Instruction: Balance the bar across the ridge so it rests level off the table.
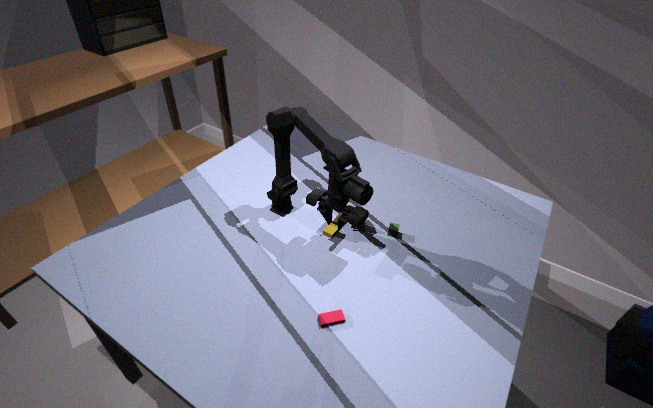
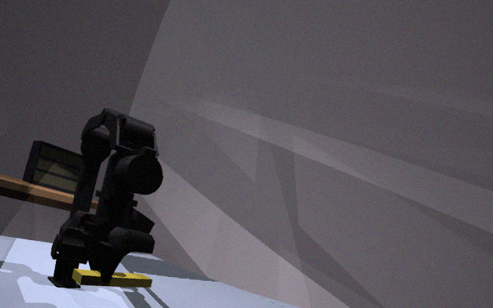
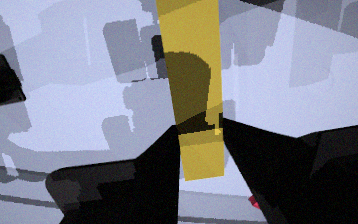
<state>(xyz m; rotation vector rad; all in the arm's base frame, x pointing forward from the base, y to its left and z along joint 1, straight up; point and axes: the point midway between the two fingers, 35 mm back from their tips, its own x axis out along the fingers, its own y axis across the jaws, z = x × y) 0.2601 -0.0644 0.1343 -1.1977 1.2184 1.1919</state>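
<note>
Now: gripper tip 30 mm to the right of the yellow bar. From my gripper tip the other things lie so: green cube 180 mm to the left, 130 mm ahead, 80 mm below; red flat block 230 mm to the right, 130 mm ahead, 90 mm below.
</note>
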